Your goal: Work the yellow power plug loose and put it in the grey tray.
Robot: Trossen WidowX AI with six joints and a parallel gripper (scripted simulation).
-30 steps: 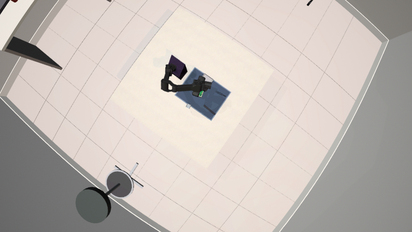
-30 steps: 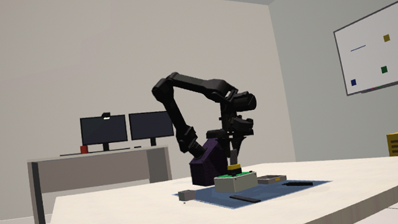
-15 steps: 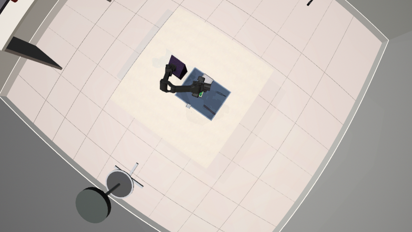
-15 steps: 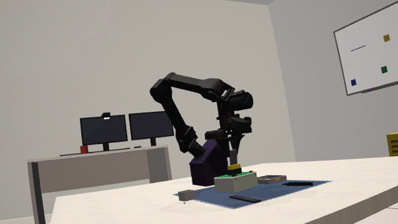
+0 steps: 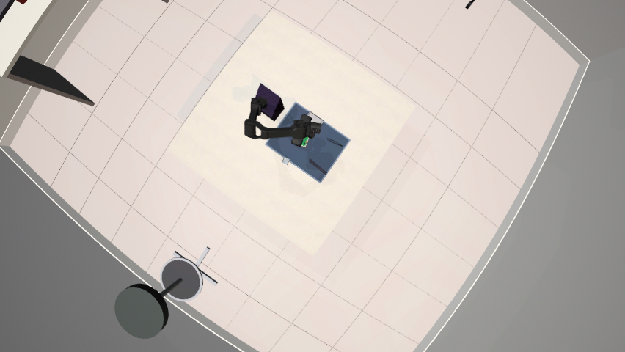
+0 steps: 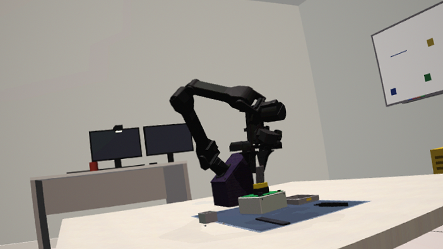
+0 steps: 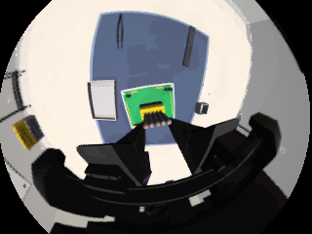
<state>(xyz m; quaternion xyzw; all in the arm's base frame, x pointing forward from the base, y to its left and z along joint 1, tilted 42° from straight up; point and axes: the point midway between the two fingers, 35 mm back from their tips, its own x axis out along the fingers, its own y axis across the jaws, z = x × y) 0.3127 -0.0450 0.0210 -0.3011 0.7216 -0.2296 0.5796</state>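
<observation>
Right now the yellow power plug is 4 cm below my gripper tip. Round my gripper tip: grey tray (14 cm to the left, 12 cm below, 1 cm ahead); then blue mat (12 cm below, 5 cm ahead).
</observation>
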